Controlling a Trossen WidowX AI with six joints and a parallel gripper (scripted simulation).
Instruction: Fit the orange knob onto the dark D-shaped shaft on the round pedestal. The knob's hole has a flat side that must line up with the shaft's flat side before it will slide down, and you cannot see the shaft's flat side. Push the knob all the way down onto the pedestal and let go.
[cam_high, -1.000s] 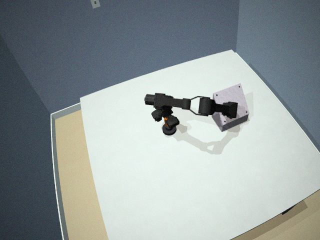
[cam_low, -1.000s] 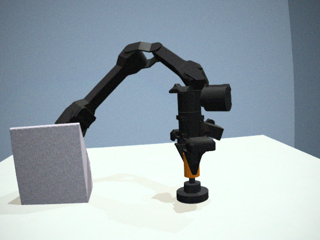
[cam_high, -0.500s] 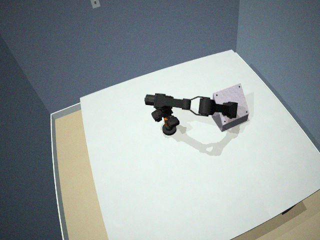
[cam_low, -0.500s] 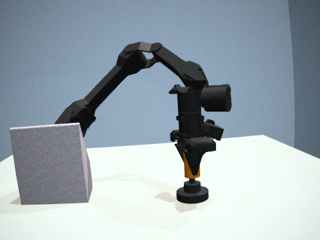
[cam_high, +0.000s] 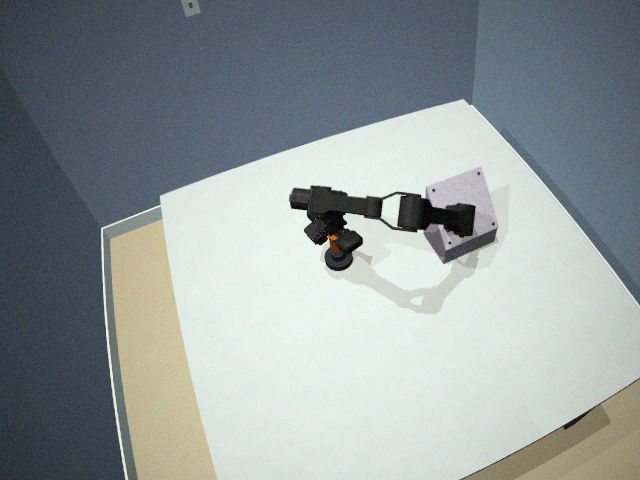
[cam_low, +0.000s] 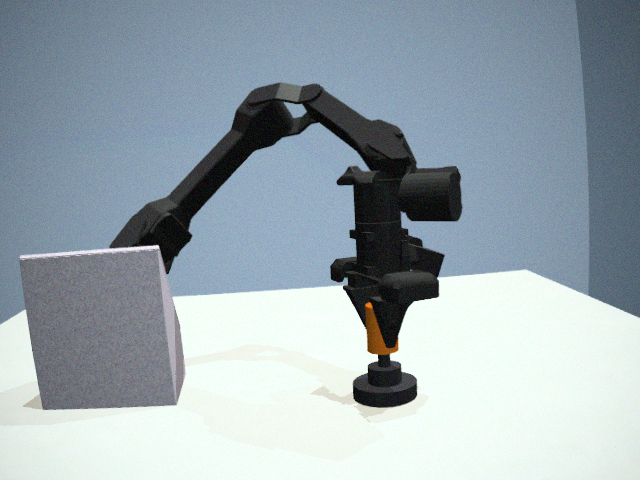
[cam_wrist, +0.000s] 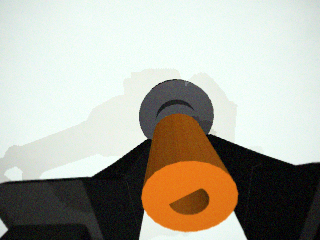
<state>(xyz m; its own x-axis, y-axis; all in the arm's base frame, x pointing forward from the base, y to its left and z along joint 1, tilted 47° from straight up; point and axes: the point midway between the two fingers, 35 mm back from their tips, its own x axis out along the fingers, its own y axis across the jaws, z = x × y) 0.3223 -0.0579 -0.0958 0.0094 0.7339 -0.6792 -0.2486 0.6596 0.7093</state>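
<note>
Now: gripper tip 20 mm below the orange knob. Also, from my gripper tip: dark round pedestal (40 mm below).
</note>
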